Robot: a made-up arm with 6 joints. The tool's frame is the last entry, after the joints. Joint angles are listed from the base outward. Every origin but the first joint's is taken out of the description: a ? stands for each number. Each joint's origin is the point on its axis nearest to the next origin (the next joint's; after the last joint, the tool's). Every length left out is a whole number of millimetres.
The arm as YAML. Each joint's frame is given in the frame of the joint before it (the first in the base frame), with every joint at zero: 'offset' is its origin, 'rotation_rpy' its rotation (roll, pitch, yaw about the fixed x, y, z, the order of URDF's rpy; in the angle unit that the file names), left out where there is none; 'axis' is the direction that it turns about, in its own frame. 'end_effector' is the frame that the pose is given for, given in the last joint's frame.
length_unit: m
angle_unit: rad
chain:
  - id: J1
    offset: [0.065, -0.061, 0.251]
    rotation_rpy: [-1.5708, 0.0, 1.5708]
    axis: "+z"
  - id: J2
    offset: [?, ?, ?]
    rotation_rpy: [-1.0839, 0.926, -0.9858]
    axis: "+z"
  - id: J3
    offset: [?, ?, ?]
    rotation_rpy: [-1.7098, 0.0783, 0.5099]
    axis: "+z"
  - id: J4
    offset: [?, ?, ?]
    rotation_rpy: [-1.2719, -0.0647, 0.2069]
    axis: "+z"
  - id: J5
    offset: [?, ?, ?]
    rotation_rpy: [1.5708, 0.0, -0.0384]
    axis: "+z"
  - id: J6
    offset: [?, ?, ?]
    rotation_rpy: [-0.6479, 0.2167, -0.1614]
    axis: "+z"
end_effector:
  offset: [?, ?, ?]
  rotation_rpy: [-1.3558, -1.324, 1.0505]
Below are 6 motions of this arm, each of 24 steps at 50 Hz.
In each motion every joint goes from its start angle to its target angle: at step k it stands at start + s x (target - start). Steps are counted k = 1, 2, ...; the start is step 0. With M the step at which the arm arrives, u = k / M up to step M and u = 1 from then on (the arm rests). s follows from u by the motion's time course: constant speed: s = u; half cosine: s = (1 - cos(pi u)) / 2; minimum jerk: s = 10 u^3 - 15 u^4 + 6 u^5.
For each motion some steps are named. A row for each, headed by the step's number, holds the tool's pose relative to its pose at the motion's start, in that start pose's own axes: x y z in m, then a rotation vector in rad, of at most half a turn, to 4 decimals.
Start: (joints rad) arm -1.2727 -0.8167 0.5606 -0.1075 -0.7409 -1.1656
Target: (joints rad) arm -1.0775 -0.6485 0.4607 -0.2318 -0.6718 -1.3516
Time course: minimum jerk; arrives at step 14
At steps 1, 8, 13, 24:
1: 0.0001 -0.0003 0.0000 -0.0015 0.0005 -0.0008
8: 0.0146 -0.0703 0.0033 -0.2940 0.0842 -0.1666
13: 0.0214 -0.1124 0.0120 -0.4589 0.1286 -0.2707
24: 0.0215 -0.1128 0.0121 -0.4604 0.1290 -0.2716

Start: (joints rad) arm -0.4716 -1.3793 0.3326 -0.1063 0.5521 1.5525
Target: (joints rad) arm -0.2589 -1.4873 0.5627 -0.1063 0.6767 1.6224
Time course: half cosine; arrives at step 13
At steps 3, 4, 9, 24:
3: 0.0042 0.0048 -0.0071 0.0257 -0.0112 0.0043
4: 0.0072 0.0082 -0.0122 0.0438 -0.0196 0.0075
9: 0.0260 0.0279 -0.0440 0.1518 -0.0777 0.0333
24: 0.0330 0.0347 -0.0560 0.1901 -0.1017 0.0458

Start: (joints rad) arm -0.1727 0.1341 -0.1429 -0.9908 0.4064 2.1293
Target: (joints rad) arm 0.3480 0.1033 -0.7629 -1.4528 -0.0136 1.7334
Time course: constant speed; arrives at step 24
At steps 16, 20, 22, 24:
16: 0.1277 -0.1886 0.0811 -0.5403 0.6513 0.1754
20: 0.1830 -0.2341 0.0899 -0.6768 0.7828 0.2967
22: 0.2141 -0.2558 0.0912 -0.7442 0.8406 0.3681
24: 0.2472 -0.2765 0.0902 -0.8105 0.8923 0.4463

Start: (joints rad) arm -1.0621 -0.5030 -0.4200 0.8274 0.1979 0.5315
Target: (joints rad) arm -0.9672 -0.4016 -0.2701 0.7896 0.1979 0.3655
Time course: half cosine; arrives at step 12
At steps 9, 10, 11, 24:
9: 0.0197 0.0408 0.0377 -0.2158 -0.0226 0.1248
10: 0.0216 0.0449 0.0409 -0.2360 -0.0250 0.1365
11: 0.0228 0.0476 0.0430 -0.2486 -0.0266 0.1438
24: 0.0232 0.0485 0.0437 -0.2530 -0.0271 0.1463

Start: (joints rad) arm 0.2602 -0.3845 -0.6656 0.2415 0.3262 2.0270
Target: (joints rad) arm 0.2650 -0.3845 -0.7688 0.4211 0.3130 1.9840
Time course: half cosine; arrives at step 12
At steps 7, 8, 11, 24:
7: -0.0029 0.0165 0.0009 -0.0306 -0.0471 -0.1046
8: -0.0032 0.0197 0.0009 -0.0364 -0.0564 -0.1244
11: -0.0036 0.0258 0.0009 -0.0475 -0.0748 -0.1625
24: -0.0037 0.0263 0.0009 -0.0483 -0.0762 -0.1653

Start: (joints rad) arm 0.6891 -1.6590 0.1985 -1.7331 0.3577 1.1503
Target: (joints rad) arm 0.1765 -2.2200 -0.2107 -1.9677 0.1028 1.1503
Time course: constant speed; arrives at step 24
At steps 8, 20, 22, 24:
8: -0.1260 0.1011 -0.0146 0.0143 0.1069 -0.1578
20: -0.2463 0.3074 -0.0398 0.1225 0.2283 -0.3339
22: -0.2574 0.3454 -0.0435 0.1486 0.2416 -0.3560
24: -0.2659 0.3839 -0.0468 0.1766 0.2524 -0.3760

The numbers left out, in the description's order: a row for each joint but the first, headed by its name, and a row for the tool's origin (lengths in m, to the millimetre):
J2: 0.311 0.142 0.0
J3: -0.188 0.334 0.0
J4: 0.172 -0.032 0.0
J5: 0.096 0.116 0.0
J6: -0.017 0.045 0.0
tool: 0.044 -0.014 0.0

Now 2 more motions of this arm.
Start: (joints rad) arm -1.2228 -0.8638 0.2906 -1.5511 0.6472 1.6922
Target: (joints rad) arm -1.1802 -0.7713 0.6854 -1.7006 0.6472 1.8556
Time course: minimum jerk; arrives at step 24
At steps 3, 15, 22, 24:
3: 0.0018 -0.0013 -0.0012 0.0000 -0.0049 0.0036
15: 0.0878 -0.0521 -0.0497 -0.0001 -0.2149 0.1656
22: 0.1242 -0.0687 -0.0652 0.0001 -0.2926 0.2276
24: 0.1249 -0.0690 -0.0654 0.0001 -0.2940 0.2287

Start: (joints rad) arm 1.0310 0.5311 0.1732 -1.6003 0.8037 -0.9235
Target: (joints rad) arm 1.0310 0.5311 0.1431 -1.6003 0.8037 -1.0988
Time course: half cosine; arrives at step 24
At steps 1, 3, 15, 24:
1: 0.0000 -0.0001 0.0000 -0.0007 0.0001 0.0000
3: -0.0002 -0.0005 -0.0002 -0.0066 0.0007 0.0003
15: -0.0037 -0.0083 -0.0037 -0.1193 0.0118 0.0053
24: -0.0052 -0.0120 -0.0052 -0.1727 0.0166 0.0071

